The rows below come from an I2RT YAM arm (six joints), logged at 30 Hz.
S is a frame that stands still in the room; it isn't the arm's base.
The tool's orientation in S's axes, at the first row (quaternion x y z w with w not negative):
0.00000, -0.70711, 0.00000, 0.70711
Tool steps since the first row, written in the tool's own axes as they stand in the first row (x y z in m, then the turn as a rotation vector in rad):
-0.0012, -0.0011, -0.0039, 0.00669, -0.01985, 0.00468
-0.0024, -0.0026, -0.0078, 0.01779, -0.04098, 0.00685
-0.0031, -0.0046, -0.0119, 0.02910, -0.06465, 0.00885
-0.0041, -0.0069, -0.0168, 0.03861, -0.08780, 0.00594
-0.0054, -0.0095, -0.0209, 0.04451, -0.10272, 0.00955
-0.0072, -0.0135, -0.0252, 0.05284, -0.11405, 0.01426
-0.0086, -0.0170, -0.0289, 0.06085, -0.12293, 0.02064
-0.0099, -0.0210, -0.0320, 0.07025, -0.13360, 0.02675
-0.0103, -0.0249, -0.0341, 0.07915, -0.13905, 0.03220
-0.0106, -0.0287, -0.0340, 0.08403, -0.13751, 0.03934
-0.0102, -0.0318, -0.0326, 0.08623, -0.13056, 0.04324
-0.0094, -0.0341, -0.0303, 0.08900, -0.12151, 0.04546
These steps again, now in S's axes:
0.0039, -0.0011, -0.0012, -0.00468, -0.01985, 0.00669
0.0078, -0.0026, -0.0024, -0.00685, -0.04098, 0.01779
0.0119, -0.0046, -0.0031, -0.00885, -0.06465, 0.02910
0.0168, -0.0069, -0.0041, -0.00594, -0.08780, 0.03861
0.0209, -0.0095, -0.0054, -0.00955, -0.10272, 0.04451
0.0252, -0.0135, -0.0072, -0.01426, -0.11405, 0.05284
0.0289, -0.0170, -0.0086, -0.02064, -0.12293, 0.06085
0.0320, -0.0210, -0.0099, -0.02675, -0.13360, 0.07025
0.0341, -0.0249, -0.0103, -0.03220, -0.13905, 0.07915
0.0340, -0.0287, -0.0106, -0.03934, -0.13751, 0.08403
0.0326, -0.0318, -0.0102, -0.04324, -0.13056, 0.08623
0.0303, -0.0341, -0.0094, -0.04546, -0.12151, 0.08900

